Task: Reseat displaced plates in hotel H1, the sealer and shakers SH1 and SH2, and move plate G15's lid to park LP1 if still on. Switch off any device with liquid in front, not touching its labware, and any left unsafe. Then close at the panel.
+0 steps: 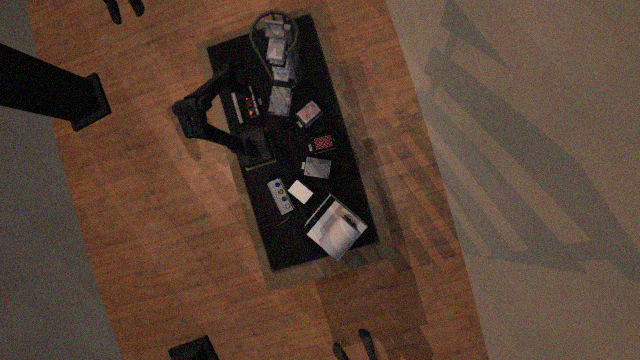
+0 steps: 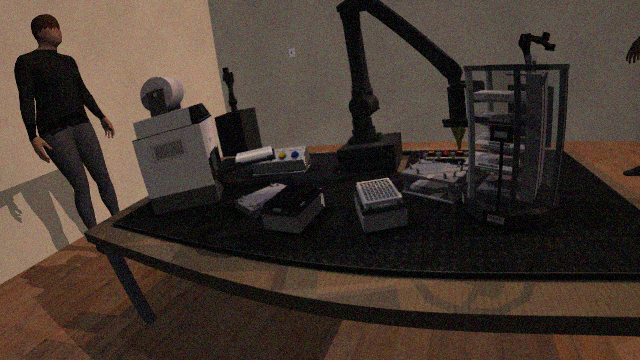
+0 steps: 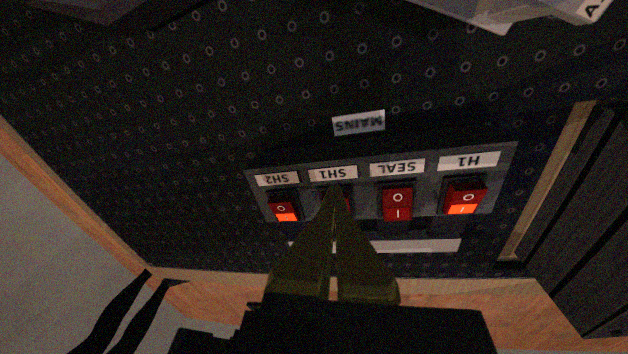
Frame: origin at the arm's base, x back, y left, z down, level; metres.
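Seen in the pictures: gripper, between the fingertips: [image 1: 251, 95] [image 2: 459, 150] [image 3: 334, 190]; arm's base, origin of its link: [image 1: 251, 151] [image 2: 365, 140].
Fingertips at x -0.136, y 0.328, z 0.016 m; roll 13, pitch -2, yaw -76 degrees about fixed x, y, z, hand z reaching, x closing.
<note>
Pixels of each thing's top centre, then the offset from my fingertips to it. "*": a spot on its surface instead.
- SH1 switch, a spot on its surface: [image 3: 346, 198] * dz +0.012, dx +0.018, dy -0.004 m
- mains strip, centre of its top: [image 3: 368, 237] [image 2: 452, 148] [image 1: 243, 102] dz +0.011, dx +0.066, dy -0.014 m
- SH2 switch, centre of its top: [image 3: 282, 214] dz +0.011, dx +0.025, dy +0.056 m
- H1 switch, centre of its top: [image 3: 467, 204] dz +0.011, dx +0.042, dy -0.093 m
- SEAL switch, centre of its top: [image 3: 398, 208] dz +0.011, dx +0.036, dy -0.043 m
- plate hotel, a spot on its surface: [image 2: 563, 105] * dz -0.191, dx -0.363, dy +0.157 m
- white machine with a roll, centre of its top: [image 2: 163, 76] [image 1: 338, 239] dz -0.392, dx -0.168, dy -0.919 m
- pale gridded plate, centre of its top: [image 2: 377, 189] [image 1: 308, 111] dz -0.005, dx -0.291, dy -0.248 m
- dark-topped plate, centre of its top: [image 2: 291, 193] [image 1: 323, 142] dz -0.005, dx -0.298, dy -0.459 m
- panel with coloured buttons, centre of its top: [image 2: 277, 149] [image 1: 278, 197] dz -0.020, dx +0.092, dy -0.661 m
- white raised board, centre of its top: [image 2: 253, 152] [image 1: 300, 192] dz -0.056, dx -0.051, dy -0.684 m
- Clear labware, centre of its top: [image 2: 436, 164] [image 1: 279, 98] dz -0.012, dx -0.155, dy -0.097 m
- flat grey piece, a spot on its surface: [image 2: 261, 196] [image 1: 319, 168] * dz +0.040, dx -0.209, dy -0.597 m
My gripper [image 3: 334, 190] [image 2: 459, 146] is shut and empty, its tips over the SH1 switch [image 3: 346, 198] on the mains strip [image 3: 366, 200]. The fingers cover most of that switch; contact and its state are unclear. The SH2 switch [image 3: 283, 210] and H1 switch [image 3: 464, 197] glow orange; the SEAL switch [image 3: 398, 202] is unlit. The plate hotel [image 2: 563, 105] holds several plates. The white machine with a roll [image 1: 325, 239] [image 2: 172, 172] looks like the sealer. Two shaker-like blocks [image 2: 384, 217] [image 2: 290, 222] carry a pale gridded plate [image 2: 379, 192] and a dark-topped plate [image 2: 296, 200]. G15's lid cannot be identified.
A panel with coloured buttons [image 1: 283, 204] [image 2: 300, 162] stands beside a white raised board [image 1: 300, 192] [image 2: 255, 154]. Clear labware [image 1: 280, 100] [image 2: 432, 169] lies between the mains strip and the hotel. A flat grey piece [image 1: 317, 167] [image 2: 261, 196] lies near the dark-topped plate. A person [image 2: 57, 95] stands behind the table's left end.
</note>
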